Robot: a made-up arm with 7 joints.
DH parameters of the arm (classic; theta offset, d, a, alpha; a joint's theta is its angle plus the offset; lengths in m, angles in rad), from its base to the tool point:
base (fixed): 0 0 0 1.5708
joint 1: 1.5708 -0.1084 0 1.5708
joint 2: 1.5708 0 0 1.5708
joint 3: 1.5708 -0.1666 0 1.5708
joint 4: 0 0 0 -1.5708
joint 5: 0 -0.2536 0 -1.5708
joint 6: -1.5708 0 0 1.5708
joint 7: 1.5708 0 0 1.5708
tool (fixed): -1.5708 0 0 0
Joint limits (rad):
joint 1: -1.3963..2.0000
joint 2: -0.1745..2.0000
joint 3: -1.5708..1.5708
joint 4: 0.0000..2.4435
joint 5: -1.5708..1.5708
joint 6: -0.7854..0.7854
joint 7: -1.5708..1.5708
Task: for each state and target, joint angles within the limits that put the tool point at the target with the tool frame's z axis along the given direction. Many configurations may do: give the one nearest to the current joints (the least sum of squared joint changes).
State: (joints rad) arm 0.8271 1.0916 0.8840 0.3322 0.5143 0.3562 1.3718
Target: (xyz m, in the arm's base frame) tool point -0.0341 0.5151 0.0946 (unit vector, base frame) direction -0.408 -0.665 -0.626
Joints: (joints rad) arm 0.5588 1.7272 1.0092 0.1579 0.7638 0.0233 0.6739
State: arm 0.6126 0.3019 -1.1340 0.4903 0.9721 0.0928 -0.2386
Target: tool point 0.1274 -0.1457 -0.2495 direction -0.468 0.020 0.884
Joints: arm 0.4179 -0.1745 -1.4957 0.9231 1.1630 0.5207 -0.9889
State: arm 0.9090 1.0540 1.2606 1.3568 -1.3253 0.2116 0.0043
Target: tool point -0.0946 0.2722 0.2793 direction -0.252 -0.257 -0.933
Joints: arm 0.7193 1.8465 1.0923 1.3108 -1.2638 -0.4722 0.3344
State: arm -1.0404 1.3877 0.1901 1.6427 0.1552 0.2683 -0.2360
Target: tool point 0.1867 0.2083 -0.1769 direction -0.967 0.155 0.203
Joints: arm -1.1724 1.7745 0.3317 1.7605 0.0201 0.1907 -0.6460
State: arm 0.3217 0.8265 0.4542 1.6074 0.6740 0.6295 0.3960
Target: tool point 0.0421 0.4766 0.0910 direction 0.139 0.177 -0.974
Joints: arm 1.0283 1.1240 1.0378 0.8843 1.3181 0.4901 1.1617
